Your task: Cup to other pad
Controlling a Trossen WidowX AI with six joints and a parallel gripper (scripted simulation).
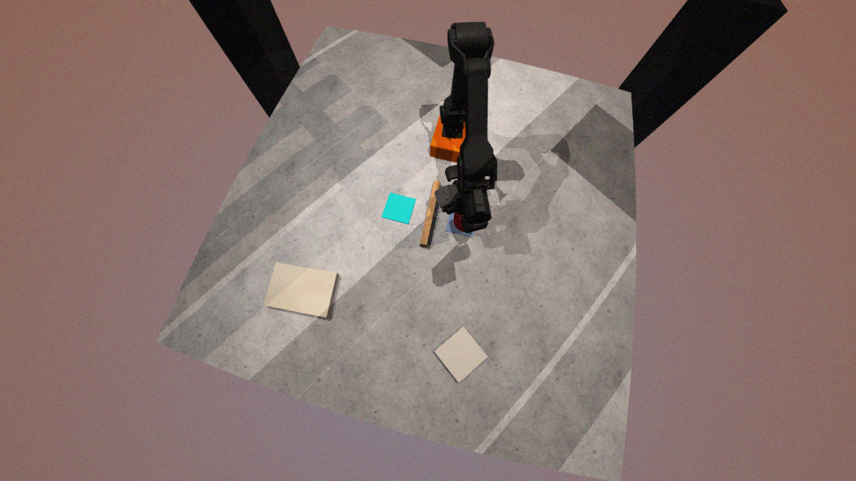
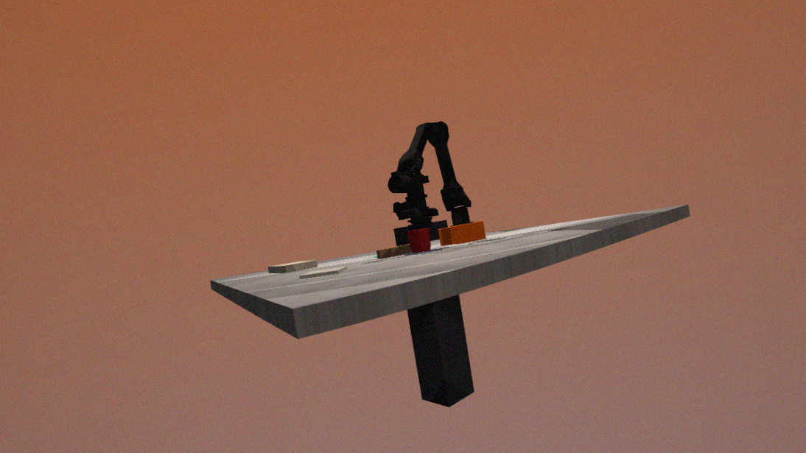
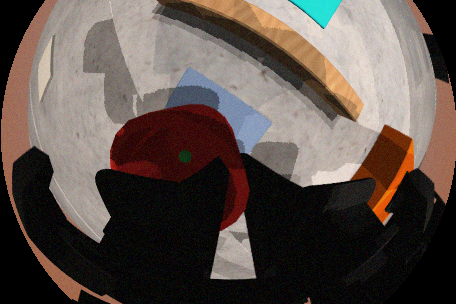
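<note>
Right now my gripper tip is 2 cm short of the pale blue pad, 1 cm to the right of it and 5 cm above it. The rest, counted from my gripper tip: cup: 3 cm ahead, 1 cm to the left; then cyan pad: 19 cm to the right, 5 cm below; then wooden bar: 1 cm ahead, 9 cm to the right, 3 cm below.
</note>
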